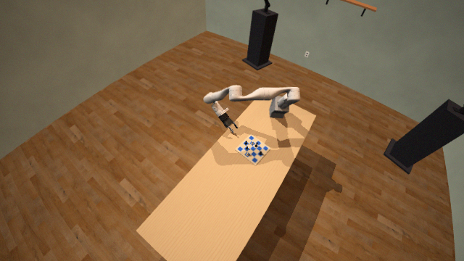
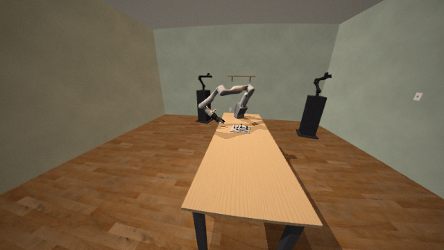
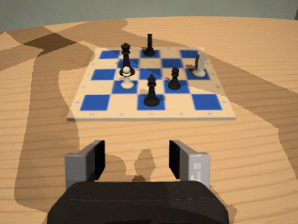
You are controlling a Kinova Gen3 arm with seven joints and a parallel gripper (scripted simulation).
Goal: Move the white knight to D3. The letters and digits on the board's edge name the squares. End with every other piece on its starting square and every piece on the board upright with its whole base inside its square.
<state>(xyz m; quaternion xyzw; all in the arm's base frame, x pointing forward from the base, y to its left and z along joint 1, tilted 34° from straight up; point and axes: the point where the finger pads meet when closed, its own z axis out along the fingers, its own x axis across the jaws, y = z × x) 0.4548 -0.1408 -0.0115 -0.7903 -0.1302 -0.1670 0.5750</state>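
Now: hand 6 cm short of the white knight, 24 cm to the right of it and 5 cm above it. From my hand the other things lie so: chessboard (2 cm behind, 22 cm to the left, 6 cm below); round white piece (5 cm behind, 18 cm to the left, 5 cm below); black piece (6 cm behind, 22 cm to the left, 4 cm below).
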